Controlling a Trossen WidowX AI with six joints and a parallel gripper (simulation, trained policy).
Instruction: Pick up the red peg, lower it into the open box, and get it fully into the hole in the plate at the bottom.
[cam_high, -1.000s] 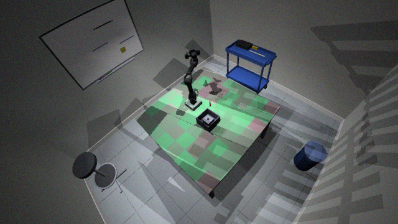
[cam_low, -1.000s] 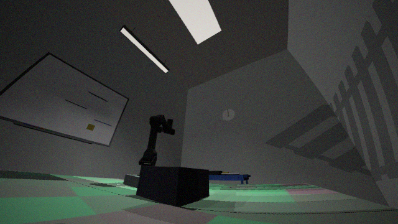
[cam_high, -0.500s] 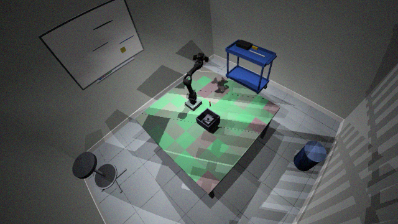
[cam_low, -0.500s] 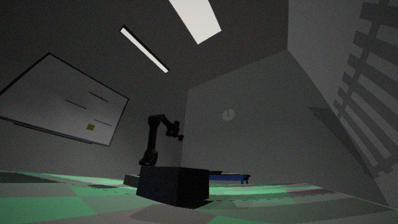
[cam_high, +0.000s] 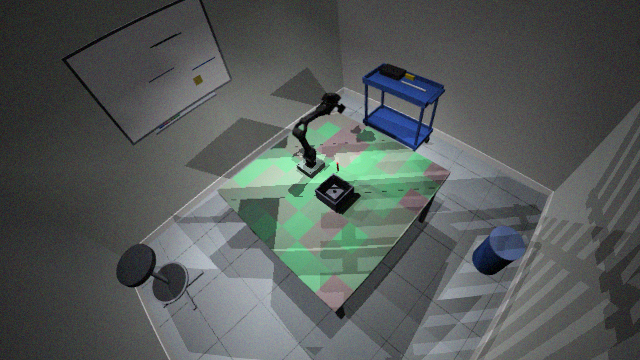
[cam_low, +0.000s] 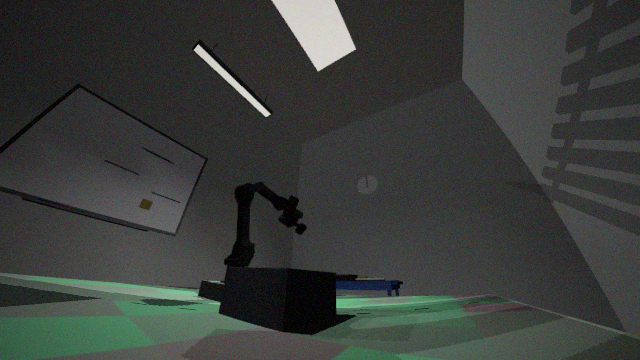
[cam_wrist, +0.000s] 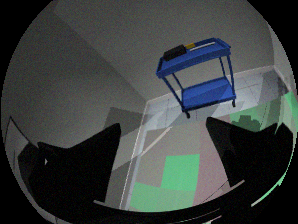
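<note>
Right now my gripper tip is 240 mm short of the red peg, 320 mm to the left of it and 320 mm above it. Round my gripper tip: dark box (370 mm ahead, 520 mm to the right, 330 mm below); pale plate (370 mm ahead, 520 mm to the right, 310 mm below).
</note>
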